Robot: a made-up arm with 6 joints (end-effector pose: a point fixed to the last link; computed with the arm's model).
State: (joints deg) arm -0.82 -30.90 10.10 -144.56 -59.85 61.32
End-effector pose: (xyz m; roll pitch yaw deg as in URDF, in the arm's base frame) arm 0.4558 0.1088 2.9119 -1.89 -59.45 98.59
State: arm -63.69 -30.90 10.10 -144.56 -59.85 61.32
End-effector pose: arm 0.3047 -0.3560 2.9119 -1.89 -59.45 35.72
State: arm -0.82 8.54 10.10 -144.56 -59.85 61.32
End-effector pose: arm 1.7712 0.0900 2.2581 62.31 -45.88 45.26
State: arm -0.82 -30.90 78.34 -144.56 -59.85 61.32
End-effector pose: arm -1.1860 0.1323 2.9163 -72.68 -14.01 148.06
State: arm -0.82 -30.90 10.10 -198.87 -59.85 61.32
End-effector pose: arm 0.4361 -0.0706 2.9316 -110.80 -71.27 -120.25
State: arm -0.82 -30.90 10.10 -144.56 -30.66 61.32
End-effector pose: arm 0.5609 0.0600 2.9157 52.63 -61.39 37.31
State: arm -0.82 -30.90 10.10 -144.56 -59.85 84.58
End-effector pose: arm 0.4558 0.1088 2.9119 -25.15 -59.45 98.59
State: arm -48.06 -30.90 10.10 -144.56 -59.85 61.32
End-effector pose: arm 0.3893 -0.2608 2.9119 -1.89 -59.45 51.35
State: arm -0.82 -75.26 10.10 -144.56 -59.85 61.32
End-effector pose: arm -1.1280 0.1315 2.4734 -58.08 -33.89 142.02
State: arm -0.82 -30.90 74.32 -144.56 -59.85 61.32
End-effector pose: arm -1.0989 0.1311 2.9707 -70.50 -17.44 147.47
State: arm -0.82 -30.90 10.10 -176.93 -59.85 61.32
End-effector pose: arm 0.4303 0.0045 2.9395 -49.24 -78.87 165.30
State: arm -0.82 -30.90 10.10 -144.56 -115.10 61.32
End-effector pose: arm 0.2901 0.1166 2.7779 -34.21 -16.17 146.04
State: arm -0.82 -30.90 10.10 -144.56 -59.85 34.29
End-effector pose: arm 0.4558 0.1088 2.9119 25.14 -59.45 98.59
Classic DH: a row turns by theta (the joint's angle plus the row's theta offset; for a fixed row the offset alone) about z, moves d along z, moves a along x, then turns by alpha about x. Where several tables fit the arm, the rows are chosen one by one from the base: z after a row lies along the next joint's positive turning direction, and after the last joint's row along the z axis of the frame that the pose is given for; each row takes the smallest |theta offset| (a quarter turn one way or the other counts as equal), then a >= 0, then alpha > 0; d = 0 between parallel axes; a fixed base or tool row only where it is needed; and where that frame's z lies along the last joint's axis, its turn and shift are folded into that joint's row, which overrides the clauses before.
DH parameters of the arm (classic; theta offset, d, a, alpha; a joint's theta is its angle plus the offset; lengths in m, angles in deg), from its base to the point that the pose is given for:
joint 1: 0 0.75 0.2 -90
joint 2: -90 0 1.11 180
joint 3: 0 0 0.21 -90
joint 4: 0 -1.3 0 90
joint 5: 0 0 0 -90
joint 6: 90 -0.23 0 90
tool (fixed): -90 0 0 0

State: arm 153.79 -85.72 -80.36 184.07 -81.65 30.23
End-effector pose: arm -0.3479 0.1533 1.3925 96.01 -84.97 -152.94
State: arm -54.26 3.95 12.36 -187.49 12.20 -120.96
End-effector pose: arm 1.0339 -1.4258 2.2404 -51.62 3.69 -52.68
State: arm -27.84 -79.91 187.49 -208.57 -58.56 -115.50
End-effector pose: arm -0.5525 0.1857 -0.4914 -65.99 33.71 -57.21
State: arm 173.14 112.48 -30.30 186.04 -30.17 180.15
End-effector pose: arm -0.2285 0.0152 -0.8398 167.44 67.06 -14.66
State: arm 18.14 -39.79 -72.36 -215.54 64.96 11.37
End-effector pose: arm 0.6170 0.3296 0.8848 -79.41 58.12 112.50
